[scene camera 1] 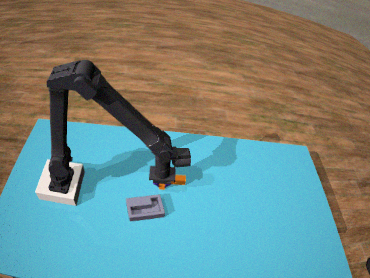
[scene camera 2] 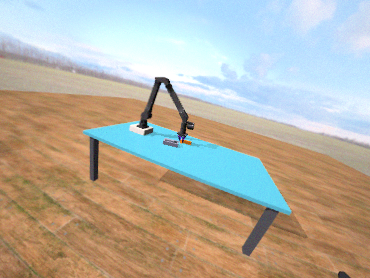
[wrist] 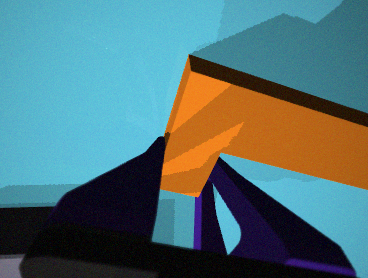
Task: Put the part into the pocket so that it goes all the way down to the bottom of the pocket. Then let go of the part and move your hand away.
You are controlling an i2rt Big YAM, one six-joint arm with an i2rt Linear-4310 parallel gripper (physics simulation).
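Places are measured from the arm's base along level axes (x ahead, y left, z up), in centimetres.
Pixels of known places: gripper, fingertip midpoint: (scene camera 1: 161,186) (scene camera 2: 181,142) (wrist: 182,151); arm's base, link origin: (scene camera 1: 61,180) (scene camera 2: 142,127).
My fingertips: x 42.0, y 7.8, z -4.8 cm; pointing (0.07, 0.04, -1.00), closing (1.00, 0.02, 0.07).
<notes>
Ahead of a thing's pixels: the offset from my fingertips to its middle. "spot": to the spot under its first point. Level surfaces: height alone.
The orange L-shaped part @[dx +4.2, dy +2.1, dz +1.0 cm] (scene camera 1: 180,180) (scene camera 2: 186,142) (wrist: 280,125) is at my fingers, low at the table, behind and to the right of the pocket block in scene camera 1. My gripper (scene camera 1: 162,184) (scene camera 2: 182,139) (wrist: 182,151) points down and is shut on the part's short leg, one purple finger on each side. The long leg sticks out to the right. Whether the part touches the table cannot be told. The grey block @[dx -6.1, dy -12.0, dz +1.0 cm] (scene camera 1: 146,216) (scene camera 2: 170,144) has an L-shaped pocket in its top; a corner of the block @[spot: dx -8.1, dy -8.8, dz +2.8 cm] (wrist: 7,265) shows at the lower left of the wrist view.
The arm's white base block (scene camera 1: 52,195) (scene camera 2: 141,130) stands at the left of the blue table @[dz -0.8 cm] (scene camera 1: 250,220) (scene camera 2: 230,170). The grey pocket block is between the base and the gripper, nearer the front edge. A small dark object (scene camera 1: 368,265) shows at the lower right frame edge, beyond the table.
</notes>
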